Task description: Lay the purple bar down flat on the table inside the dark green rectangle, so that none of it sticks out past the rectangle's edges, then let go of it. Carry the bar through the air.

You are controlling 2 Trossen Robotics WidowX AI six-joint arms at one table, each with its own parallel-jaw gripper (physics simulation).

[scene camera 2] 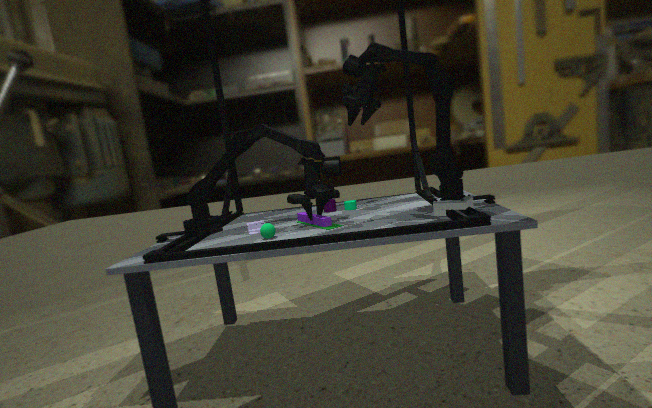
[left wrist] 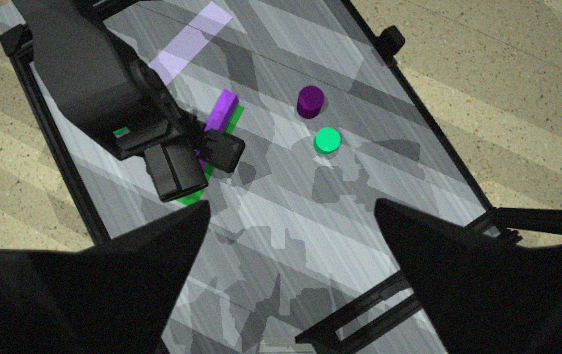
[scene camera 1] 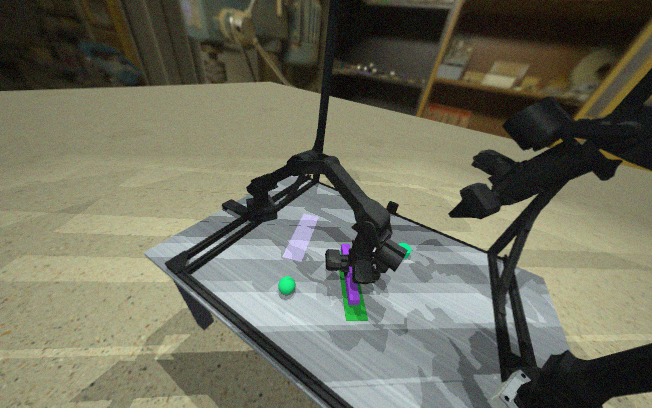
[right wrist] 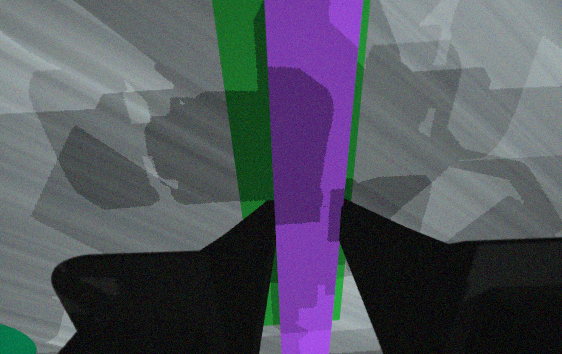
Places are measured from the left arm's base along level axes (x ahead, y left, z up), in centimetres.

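Pixels of known places: left gripper, fingertip midpoint: (scene camera 2: pixel 355 125) (left wrist: pixel 292 206) (scene camera 1: pixel 461 211); right gripper, fingertip midpoint: (scene camera 2: pixel 315 219) (left wrist: pixel 205 144) (scene camera 1: pixel 349 275) (right wrist: pixel 304 207); left arm's base, link origin: (scene camera 2: pixel 452 198); right arm's base, link origin: (scene camera 2: pixel 201 218) (scene camera 1: pixel 261 203).
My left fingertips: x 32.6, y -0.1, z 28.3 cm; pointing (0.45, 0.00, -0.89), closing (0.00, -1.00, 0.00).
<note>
For each thing: its top centre in the pictures, then the offset to it from my left fingertips. "spot": a spot on its surface instead.
- purple bar, top centre: (right wrist: pixel 308 255) (left wrist: pixel 206 135) (scene camera 1: pixel 349 268) (scene camera 2: pixel 312 215) dx +13.2, dy +15.8, dz -29.9 cm
- dark green rectangle, surface spot: (right wrist: pixel 245 125) spot: dx +7.1, dy +15.8, dz -32.9 cm
- pale lavender rectangle, surface spot: (left wrist: pixel 190 42) (scene camera 2: pixel 257 226) spot: dx +36.6, dy +21.4, dz -32.8 cm
- green ball, top centre: (scene camera 1: pixel 286 280) (scene camera 2: pixel 266 223) dx +16.5, dy +36.3, dz -28.1 cm
- dark purple cylinder, top centre: (left wrist: pixel 311 97) (scene camera 2: pixel 328 200) dx +20.3, dy -5.6, dz -28.3 cm
- green cylinder, top centre: (left wrist: pixel 328 139) (scene camera 1: pixel 404 247) (scene camera 2: pixel 349 201) dx +12.2, dy -9.0, dz -29.7 cm
The purple bar (scene camera 1: pixel 353 292) (scene camera 2: pixel 325 220) (left wrist: pixel 223 110) (right wrist: pixel 300 125) lies level, low over the dark green rectangle (scene camera 1: pixel 356 315) (scene camera 2: pixel 333 226) (left wrist: pixel 190 199) (right wrist: pixel 245 125). In the right wrist view the bar is nearer the rectangle's right long edge, and its near end reaches past the rectangle's short edge. Whether it touches the table is unclear. My right gripper (scene camera 1: pixel 350 265) (scene camera 2: pixel 315 218) (left wrist: pixel 205 144) (right wrist: pixel 304 207) is shut on the bar, one finger on each long side, and hides part of it. My left gripper (scene camera 1: pixel 462 190) (scene camera 2: pixel 357 123) (left wrist: pixel 292 206) is open, empty and high above the table.
A pale lavender rectangle (scene camera 1: pixel 301 237) (scene camera 2: pixel 255 227) (left wrist: pixel 190 42) and a green ball (scene camera 1: pixel 286 285) (scene camera 2: pixel 267 231) are left of the bar in both scene views. A dark purple cylinder (scene camera 2: pixel 330 205) (left wrist: pixel 310 101) and a green cylinder (scene camera 1: pixel 406 250) (scene camera 2: pixel 350 205) (left wrist: pixel 327 140) stand on the other side.
</note>
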